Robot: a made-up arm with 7 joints.
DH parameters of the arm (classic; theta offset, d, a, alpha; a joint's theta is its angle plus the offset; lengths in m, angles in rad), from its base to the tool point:
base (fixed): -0.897 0 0.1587 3.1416
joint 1: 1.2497 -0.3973 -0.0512 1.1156
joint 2: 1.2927 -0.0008 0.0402 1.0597
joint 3: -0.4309 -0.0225 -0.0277 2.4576
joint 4: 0 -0.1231 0.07 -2.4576
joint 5: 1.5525 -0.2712 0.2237 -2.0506
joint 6: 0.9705 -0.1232 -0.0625 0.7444
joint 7: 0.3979 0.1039 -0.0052 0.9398
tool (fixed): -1.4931 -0.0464 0 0
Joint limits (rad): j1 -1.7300..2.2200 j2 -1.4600..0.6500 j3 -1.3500..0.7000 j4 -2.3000..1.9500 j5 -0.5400..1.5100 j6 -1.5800..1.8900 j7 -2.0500..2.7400
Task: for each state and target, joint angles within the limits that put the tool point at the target. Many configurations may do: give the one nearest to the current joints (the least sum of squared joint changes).
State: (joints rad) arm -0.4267 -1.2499 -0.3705 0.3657 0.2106 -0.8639 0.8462
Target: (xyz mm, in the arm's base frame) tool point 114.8 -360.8 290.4
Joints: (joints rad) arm -0.5924 -1.3380 -0.3568 0.2169 0.0221 -0.2202 0.9386
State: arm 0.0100 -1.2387 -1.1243 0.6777 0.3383 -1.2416 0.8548
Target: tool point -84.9 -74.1 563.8
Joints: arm -0.0425 -1.4291 -1.1347 0.8700 0.2032 -1.4694 0.8099
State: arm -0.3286 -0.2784 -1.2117 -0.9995 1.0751 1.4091 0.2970
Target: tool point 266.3 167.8 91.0
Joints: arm -0.6968 0.1951 -0.9917 -0.7688 0.8247 1.7490 0.3828
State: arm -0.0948 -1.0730 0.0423 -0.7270 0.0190 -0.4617 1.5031
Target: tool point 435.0 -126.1 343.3
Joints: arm 0.3432 -0.6225 0.3662 -1.1790 0.1937 0.0154 1.6207
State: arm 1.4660 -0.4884 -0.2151 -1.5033 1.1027 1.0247 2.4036
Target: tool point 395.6 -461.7 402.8
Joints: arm 1.1140 -0.6147 0.0216 -1.3675 0.6497 1.4039 2.4273
